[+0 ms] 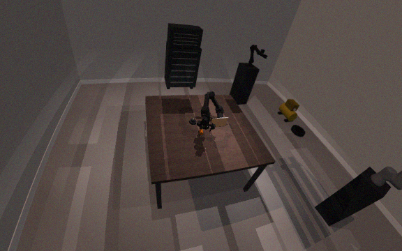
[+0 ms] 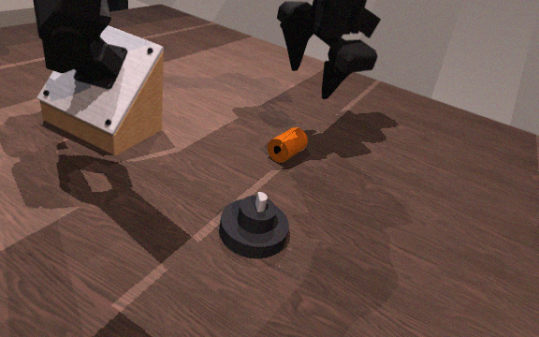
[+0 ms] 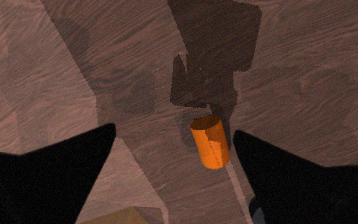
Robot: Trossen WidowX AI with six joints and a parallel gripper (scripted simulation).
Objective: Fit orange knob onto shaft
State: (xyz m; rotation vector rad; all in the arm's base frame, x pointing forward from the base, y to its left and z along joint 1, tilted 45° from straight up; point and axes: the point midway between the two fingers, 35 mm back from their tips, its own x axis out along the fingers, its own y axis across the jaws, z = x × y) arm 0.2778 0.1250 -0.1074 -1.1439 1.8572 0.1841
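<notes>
Now: the orange knob 8 cm below my gripper tip, 6 cm to the right of it and 1 cm ahead of it. From my gripper tip the other things lie so: round dark pedestal (27 cm to the right, 7 cm below, 3 cm ahead).
</notes>
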